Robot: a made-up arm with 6 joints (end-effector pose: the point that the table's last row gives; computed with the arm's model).
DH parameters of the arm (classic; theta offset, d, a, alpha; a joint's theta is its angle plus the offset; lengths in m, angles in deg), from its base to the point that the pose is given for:
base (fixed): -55.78 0 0.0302 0
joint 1: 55.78 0.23 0.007 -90
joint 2: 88.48 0 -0.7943 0
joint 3: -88.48 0.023 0.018 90
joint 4: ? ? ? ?
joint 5: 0 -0.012 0.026 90
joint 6: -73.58 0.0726 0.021 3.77
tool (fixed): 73.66 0.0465 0 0
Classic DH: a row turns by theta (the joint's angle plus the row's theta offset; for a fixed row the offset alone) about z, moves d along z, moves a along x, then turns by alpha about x.
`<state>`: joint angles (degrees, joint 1 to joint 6).
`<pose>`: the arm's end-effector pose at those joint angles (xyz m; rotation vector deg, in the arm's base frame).
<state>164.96 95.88 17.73 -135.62 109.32 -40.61</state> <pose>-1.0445 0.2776 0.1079 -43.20 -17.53 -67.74</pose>
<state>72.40 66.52 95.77 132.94 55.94 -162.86</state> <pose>0.2093 0.8545 0.1899 -98.84 70.90 74.84</pose>
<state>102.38 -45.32 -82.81 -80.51 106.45 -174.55</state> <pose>0.2574 -0.8283 0.6184 -40.99 56.77 -24.02</pose>
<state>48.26 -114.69 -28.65 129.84 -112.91 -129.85</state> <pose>-0.5761 -0.8074 -0.3140 52.97 -36.50 121.67</pose>
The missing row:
joint 4: 0 0.357 -0.02 -90
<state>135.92 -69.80 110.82 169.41 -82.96 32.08</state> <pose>0.2569 -0.2939 0.6933 -80.88 -97.69 -15.66</pose>
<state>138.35 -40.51 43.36 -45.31 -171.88 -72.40</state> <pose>0.3949 -0.4134 1.0613 170.45 -22.47 0.55</pose>
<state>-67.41 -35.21 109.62 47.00 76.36 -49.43</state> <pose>0.0564 0.0781 0.8652 19.11 120.20 -0.05</pose>
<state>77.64 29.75 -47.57 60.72 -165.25 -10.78</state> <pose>0.1416 0.2720 1.1694 -159.66 46.41 -13.11</pose>
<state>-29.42 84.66 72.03 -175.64 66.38 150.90</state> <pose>0.9094 -0.5197 0.0146 4.23 89.95 -47.73</pose>
